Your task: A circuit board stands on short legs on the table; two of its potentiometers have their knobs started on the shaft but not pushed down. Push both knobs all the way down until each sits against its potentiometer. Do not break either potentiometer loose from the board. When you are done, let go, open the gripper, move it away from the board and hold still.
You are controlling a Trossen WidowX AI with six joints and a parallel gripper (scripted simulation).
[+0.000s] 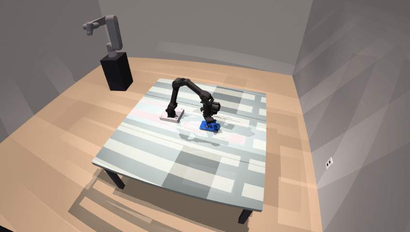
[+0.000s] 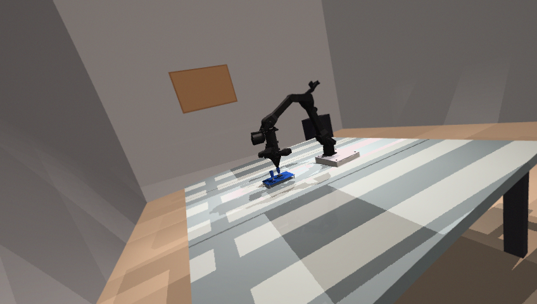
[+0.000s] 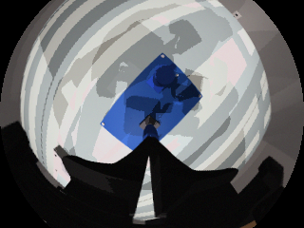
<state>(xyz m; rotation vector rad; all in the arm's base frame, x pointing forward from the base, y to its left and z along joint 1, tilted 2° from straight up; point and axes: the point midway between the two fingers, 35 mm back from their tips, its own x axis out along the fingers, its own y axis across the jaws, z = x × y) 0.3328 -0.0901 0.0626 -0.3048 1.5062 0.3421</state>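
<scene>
Right now the blue knob is 6 cm ahead of my gripper tip, 3 cm to the left of it and 1 cm below it.
</scene>
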